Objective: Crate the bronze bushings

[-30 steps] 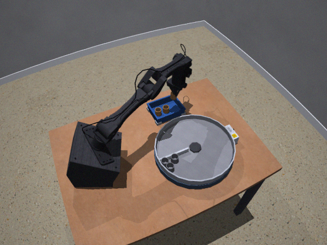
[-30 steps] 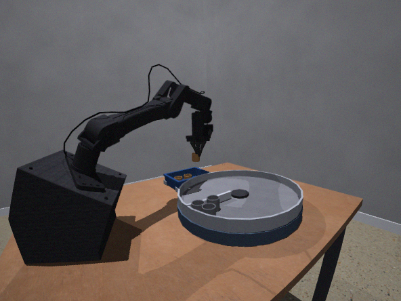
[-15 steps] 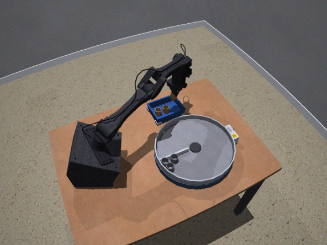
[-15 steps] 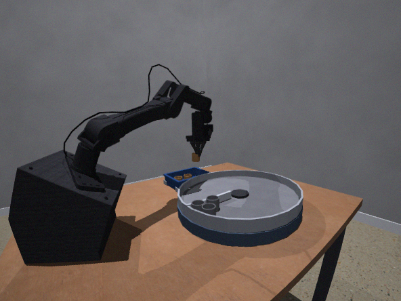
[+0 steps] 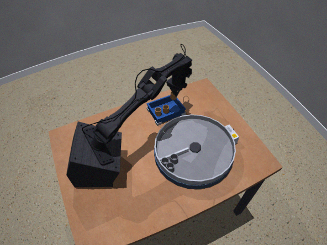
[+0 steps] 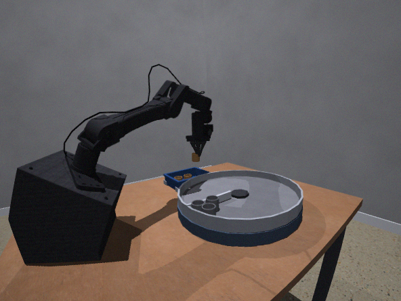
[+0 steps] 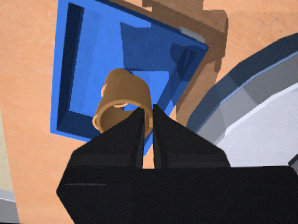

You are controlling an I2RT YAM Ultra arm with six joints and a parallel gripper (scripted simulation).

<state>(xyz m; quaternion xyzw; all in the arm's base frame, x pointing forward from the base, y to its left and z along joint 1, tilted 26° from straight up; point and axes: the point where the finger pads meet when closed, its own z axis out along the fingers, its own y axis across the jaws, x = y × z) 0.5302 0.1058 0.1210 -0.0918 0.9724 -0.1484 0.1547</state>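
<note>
Right now the blue crate is 50 mm behind my hand, 30 mm to the left of it and 110 mm below it. Round my hand: grey turntable 130 mm behind, 300 mm to the right, 80 mm below.
</note>
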